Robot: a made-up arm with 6 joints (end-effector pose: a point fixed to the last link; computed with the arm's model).
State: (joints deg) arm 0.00 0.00 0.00 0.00 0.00 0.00
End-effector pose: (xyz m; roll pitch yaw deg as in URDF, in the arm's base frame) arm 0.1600 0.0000 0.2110 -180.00 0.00 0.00
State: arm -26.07 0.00 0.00 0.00 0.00 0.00
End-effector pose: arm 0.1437 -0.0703 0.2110 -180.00 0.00 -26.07
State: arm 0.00 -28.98 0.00 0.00 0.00 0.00
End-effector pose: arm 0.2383 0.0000 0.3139 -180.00 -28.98 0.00
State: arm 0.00 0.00 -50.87 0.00 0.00 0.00
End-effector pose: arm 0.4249 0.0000 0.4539 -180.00 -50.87 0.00
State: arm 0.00 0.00 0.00 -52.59 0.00 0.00
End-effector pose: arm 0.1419 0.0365 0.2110 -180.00 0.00 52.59
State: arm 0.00 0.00 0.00 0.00 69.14 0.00
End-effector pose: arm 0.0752 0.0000 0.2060 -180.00 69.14 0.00
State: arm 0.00 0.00 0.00 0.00 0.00 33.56
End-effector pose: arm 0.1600 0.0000 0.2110 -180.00 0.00 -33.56
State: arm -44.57 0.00 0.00 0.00 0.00 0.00
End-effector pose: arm 0.1140 -0.1123 0.2110 -180.00 0.00 -44.57
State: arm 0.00 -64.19 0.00 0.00 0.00 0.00
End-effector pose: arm 0.2525 0.0000 0.4696 -180.00 -64.19 0.00
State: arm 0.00 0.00 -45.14 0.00 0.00 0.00
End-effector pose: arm 0.4073 0.0000 0.4160 -180.00 -45.14 0.00
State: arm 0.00 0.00 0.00 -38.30 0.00 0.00
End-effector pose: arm 0.1501 0.0285 0.2110 -180.00 0.00 38.30
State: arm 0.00 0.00 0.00 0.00 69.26 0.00
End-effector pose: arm 0.0751 0.0000 0.2060 -180.00 69.26 0.00
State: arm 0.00 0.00 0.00 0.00 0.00 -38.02
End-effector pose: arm 0.1600 0.0000 0.2110 -180.00 0.00 38.02
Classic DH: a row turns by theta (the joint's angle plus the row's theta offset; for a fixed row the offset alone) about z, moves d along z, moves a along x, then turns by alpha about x. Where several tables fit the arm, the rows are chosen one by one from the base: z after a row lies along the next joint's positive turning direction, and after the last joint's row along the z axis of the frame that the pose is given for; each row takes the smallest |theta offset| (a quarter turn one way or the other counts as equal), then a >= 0, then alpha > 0; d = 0 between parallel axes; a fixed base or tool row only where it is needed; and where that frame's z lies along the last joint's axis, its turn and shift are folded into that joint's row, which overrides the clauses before.
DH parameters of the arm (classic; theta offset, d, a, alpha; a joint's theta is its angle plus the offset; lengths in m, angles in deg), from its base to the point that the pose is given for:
joint 1: 0 0.414 0 -90
joint 2: -79.36 0 0.2004 0
joint 3: 79.36 0 0.077 -90
joint 4: 0 0.341 0 90
joint 5: 0 0 0.046 -90
joint 6: 0 0.059 0 0

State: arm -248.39 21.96 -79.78 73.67 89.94 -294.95
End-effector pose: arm -0.2249 0.4140 0.4278 149.59 73.94 -0.99
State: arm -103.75 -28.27 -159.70 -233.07 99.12 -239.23
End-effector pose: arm 0.1051 0.2092 0.9623 -105.12 23.47 -74.27
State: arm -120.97 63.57 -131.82 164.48 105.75 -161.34
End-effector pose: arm -0.2872 -0.5146 0.4652 11.69 -10.79 81.60
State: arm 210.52 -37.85 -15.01 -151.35 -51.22 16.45
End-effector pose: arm -0.1437 -0.1263 0.3947 158.85 -8.01 -2.29
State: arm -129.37 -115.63 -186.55 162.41 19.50 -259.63
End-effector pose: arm 0.3201 0.4013 0.0967 -141.24 -8.44 -38.13
